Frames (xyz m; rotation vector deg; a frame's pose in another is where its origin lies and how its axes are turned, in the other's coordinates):
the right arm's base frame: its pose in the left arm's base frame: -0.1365 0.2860 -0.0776 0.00 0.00 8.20
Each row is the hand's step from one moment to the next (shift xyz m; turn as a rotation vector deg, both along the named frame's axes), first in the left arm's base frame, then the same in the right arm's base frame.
Working: the left arm's base frame: its pose in the right arm's base frame: 0.0943 -0.3025 0.0776 0.00 0.00 -8.20

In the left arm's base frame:
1: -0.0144 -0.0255 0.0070 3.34 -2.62 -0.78
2: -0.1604 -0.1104 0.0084 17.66 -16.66 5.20
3: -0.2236 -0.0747 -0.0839 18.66 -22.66 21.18
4: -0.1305 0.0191 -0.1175 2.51 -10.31 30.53
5: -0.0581 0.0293 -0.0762 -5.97 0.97 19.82
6: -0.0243 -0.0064 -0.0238 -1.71 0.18 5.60
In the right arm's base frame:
1: -0.0179 -0.0232 0.0070 2.93 -3.07 -0.78
2: -0.1745 -0.0864 0.0084 15.10 -19.01 5.20
3: -0.2320 -0.0420 -0.0839 15.24 -25.09 21.18
4: -0.1264 0.0375 -0.1175 1.01 -10.56 30.53
5: -0.0533 0.0373 -0.0762 -5.77 1.81 19.82
6: -0.0250 -0.0029 -0.0238 -1.67 0.42 5.60

